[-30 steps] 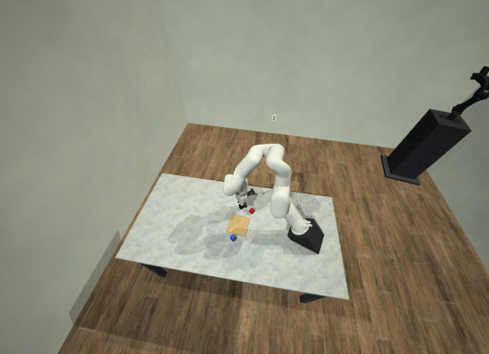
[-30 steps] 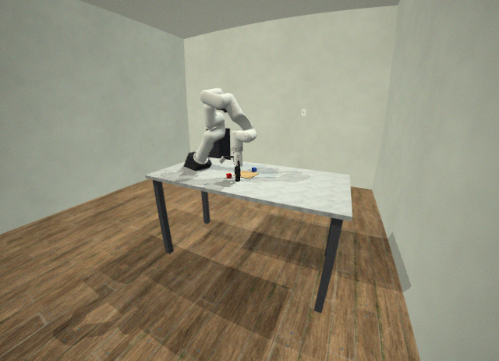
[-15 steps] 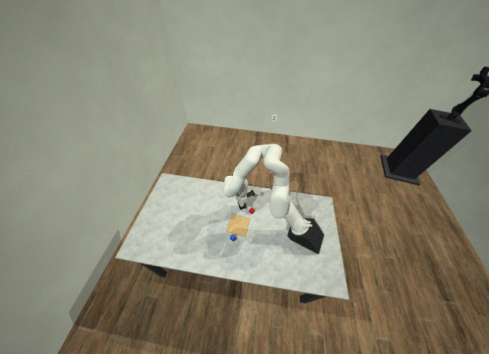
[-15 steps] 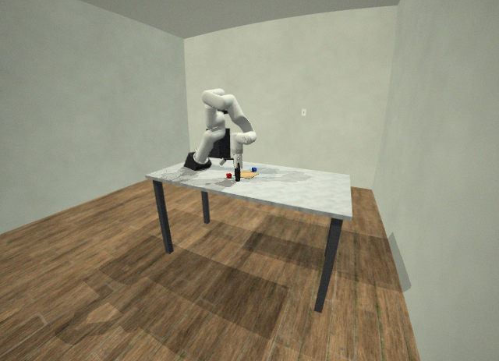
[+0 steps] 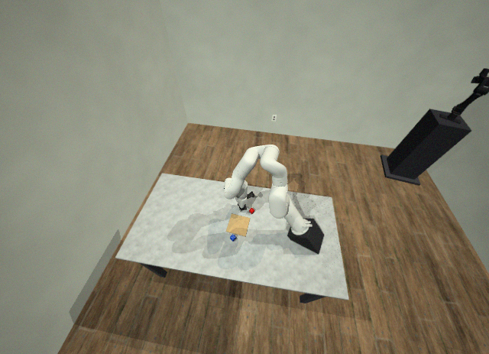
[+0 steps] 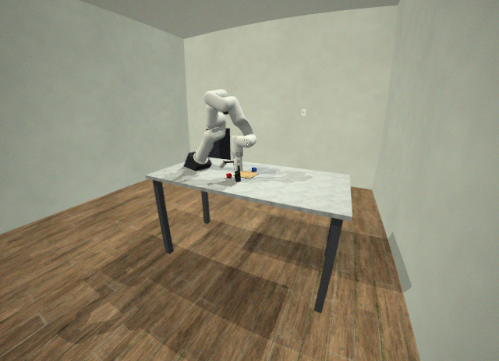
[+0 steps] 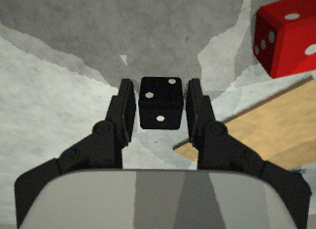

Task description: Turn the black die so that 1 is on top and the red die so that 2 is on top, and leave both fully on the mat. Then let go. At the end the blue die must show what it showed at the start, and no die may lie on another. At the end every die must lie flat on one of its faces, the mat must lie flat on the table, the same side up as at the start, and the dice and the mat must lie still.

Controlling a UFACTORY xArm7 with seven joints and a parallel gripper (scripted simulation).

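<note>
My hand is 1 cm above the black die. The rest, counted from my hand: blue die (24 cm to the left, 2 cm behind, 1 cm below); then red die (9 cm behind, 1 cm to the left, 1 cm below); then tan mat (14 cm to the left, 2 cm below, 2 cm behind).
</note>
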